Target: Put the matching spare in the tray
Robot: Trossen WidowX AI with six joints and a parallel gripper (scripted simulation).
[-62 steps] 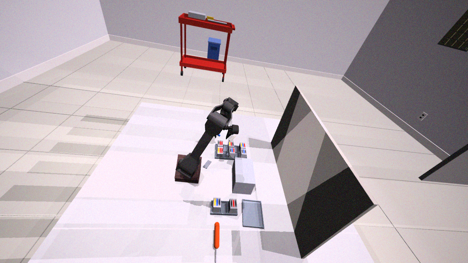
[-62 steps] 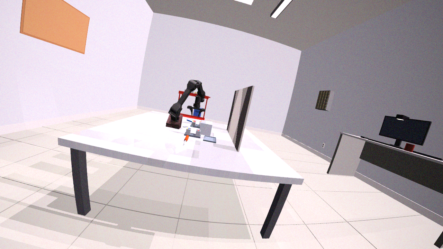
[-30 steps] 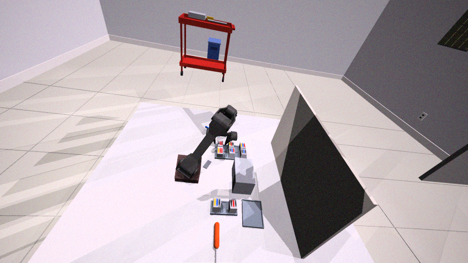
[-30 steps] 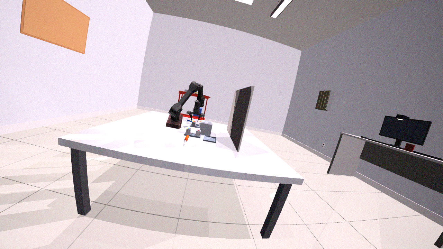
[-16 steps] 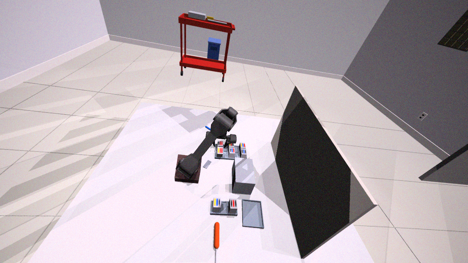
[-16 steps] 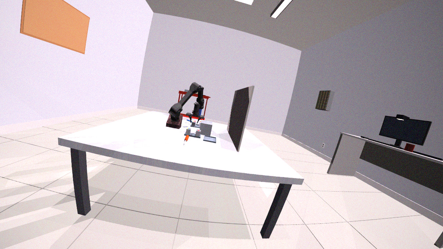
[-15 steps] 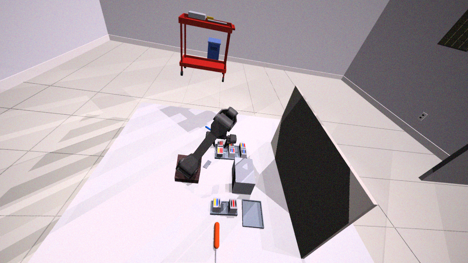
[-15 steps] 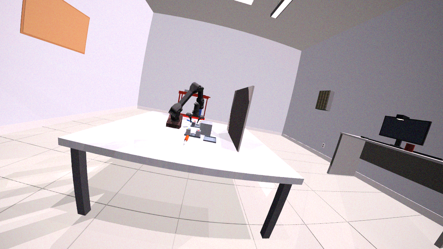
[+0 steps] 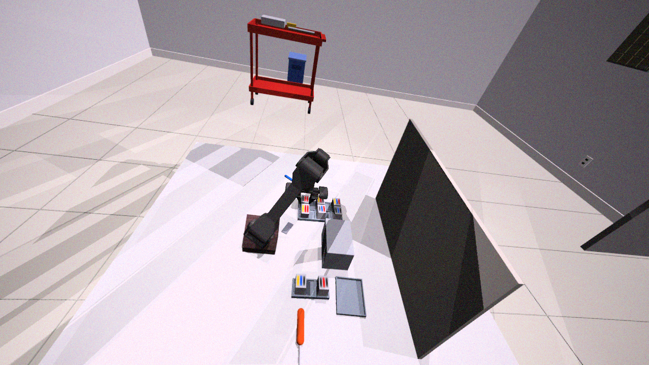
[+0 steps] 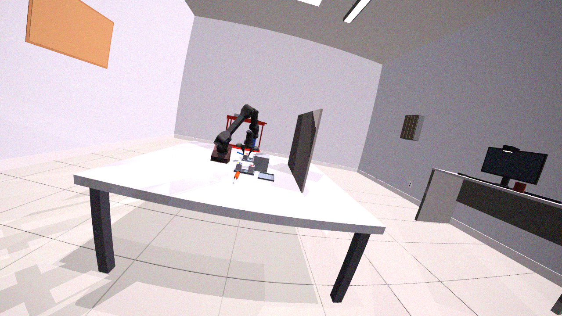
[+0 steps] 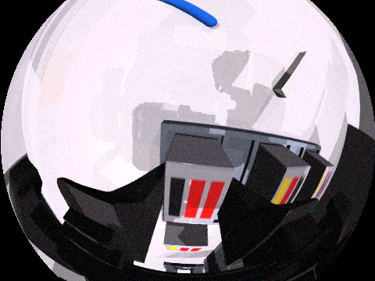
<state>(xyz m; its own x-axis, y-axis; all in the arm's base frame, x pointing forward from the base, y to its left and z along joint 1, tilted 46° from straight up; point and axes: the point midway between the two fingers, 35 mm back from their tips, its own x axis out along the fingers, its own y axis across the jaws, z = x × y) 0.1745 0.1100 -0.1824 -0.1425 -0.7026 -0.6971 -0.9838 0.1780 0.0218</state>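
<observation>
The grey tray is 130 mm ahead of my gripper tip, 420 mm to the right of it and 10 mm below it. Also, from my gripper tip: mounted unit (100 mm ahead, 230 mm to the right, 30 mm above); then blue pen (30 mm behind, 170 mm to the left, 10 mm below); then panel (350 mm ahead, 270 mm to the right, 210 mm above).
</observation>
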